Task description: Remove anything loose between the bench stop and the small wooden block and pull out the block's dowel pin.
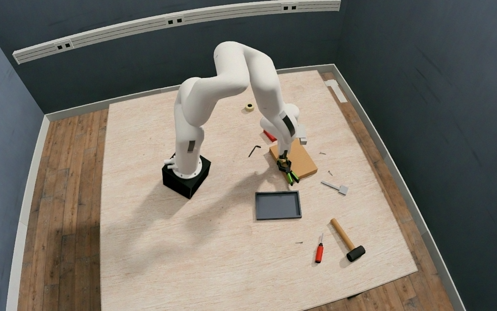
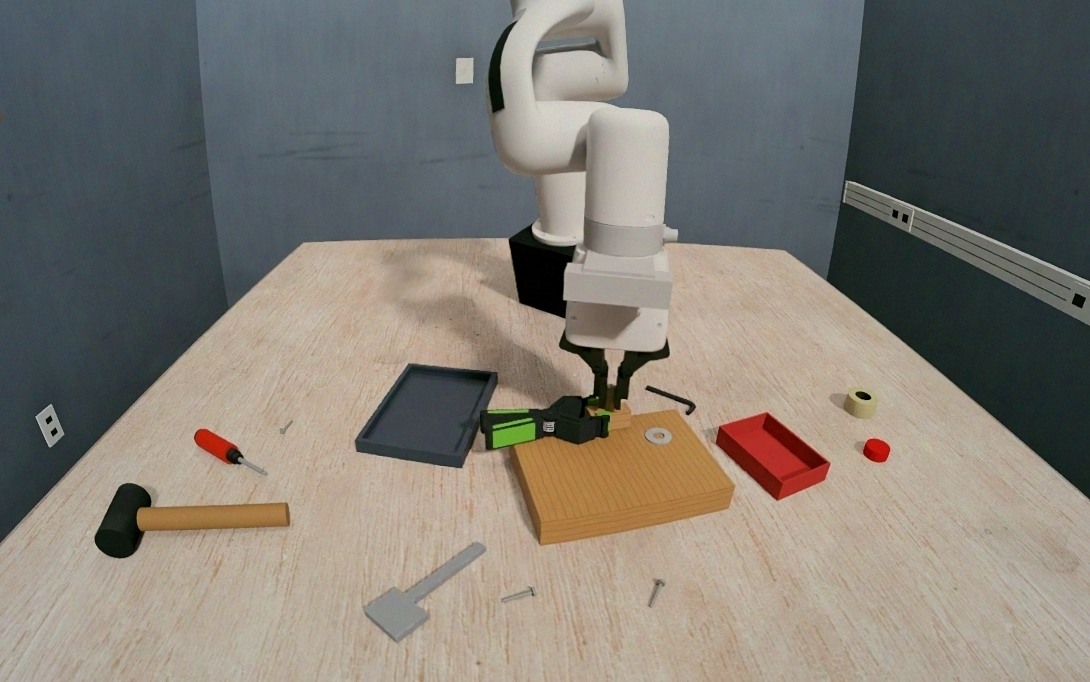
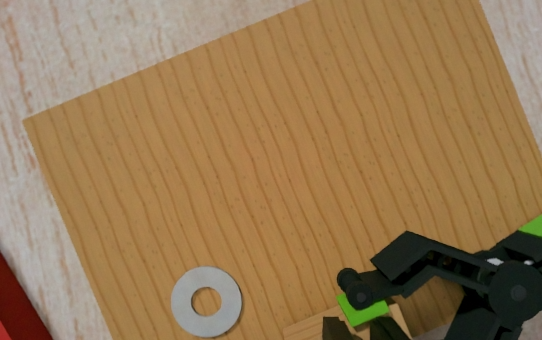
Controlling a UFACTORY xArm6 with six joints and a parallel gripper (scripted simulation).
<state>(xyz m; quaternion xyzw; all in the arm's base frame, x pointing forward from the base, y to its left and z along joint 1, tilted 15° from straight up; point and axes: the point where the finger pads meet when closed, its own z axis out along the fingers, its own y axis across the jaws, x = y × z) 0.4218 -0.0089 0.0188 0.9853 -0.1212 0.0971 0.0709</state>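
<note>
The dowel pin is 20 mm below my hand. The rest, counted from my hand: small wooden block 40 mm below; hex key 120 mm to the left, 90 mm behind, 80 mm below; washer 50 mm to the left, 50 mm below, 20 mm ahead.
</note>
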